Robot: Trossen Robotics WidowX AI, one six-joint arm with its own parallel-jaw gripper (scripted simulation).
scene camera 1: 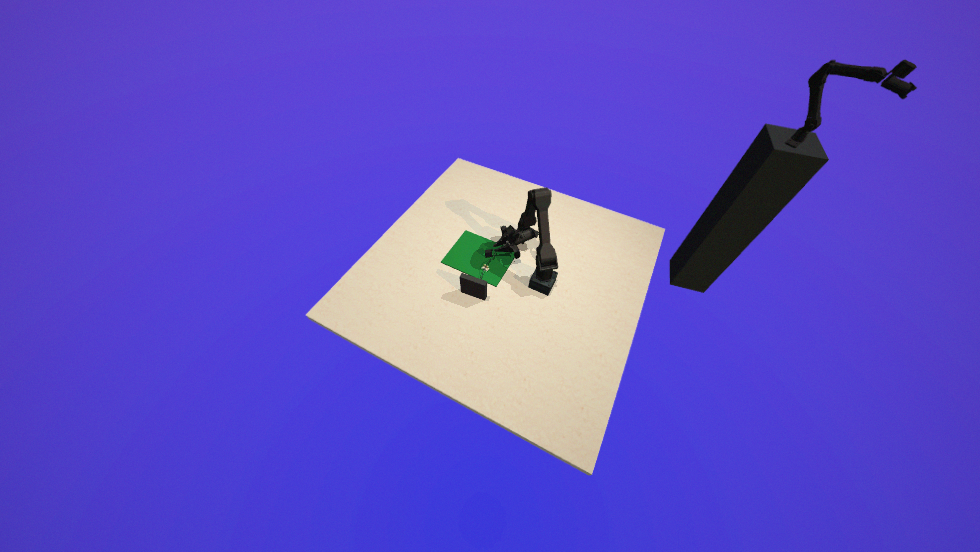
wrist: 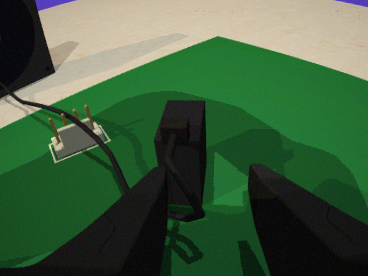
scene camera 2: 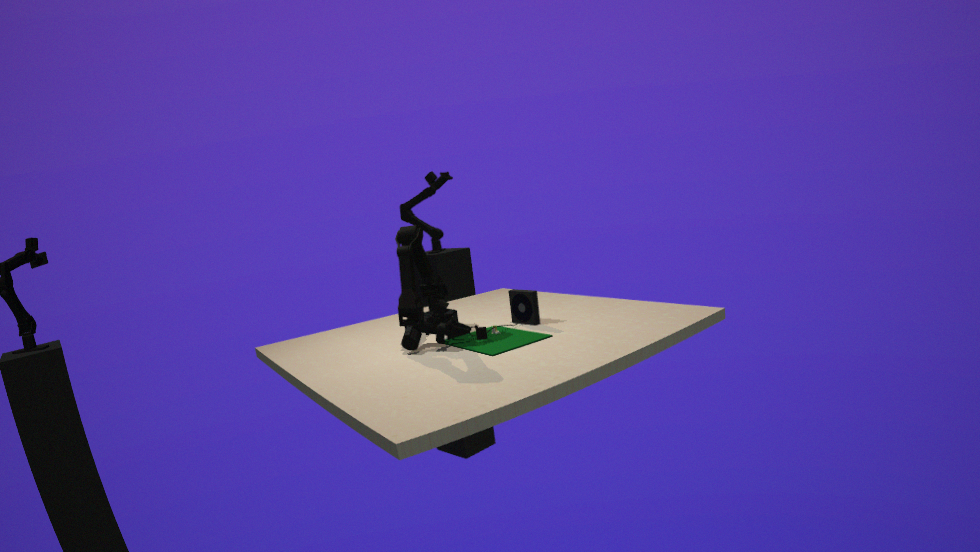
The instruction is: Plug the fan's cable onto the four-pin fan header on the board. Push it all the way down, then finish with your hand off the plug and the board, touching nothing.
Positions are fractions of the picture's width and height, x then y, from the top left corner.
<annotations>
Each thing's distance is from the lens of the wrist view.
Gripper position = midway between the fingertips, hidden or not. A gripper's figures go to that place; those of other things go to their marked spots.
my gripper (wrist: 0.57,0.64): 10 cm
black plug (wrist: 0.50,0.43): 11 cm
green board (wrist: 0.81,0.43): 20 cm
The marked spots on the black plug and the green board are 11 cm apart.
</annotations>
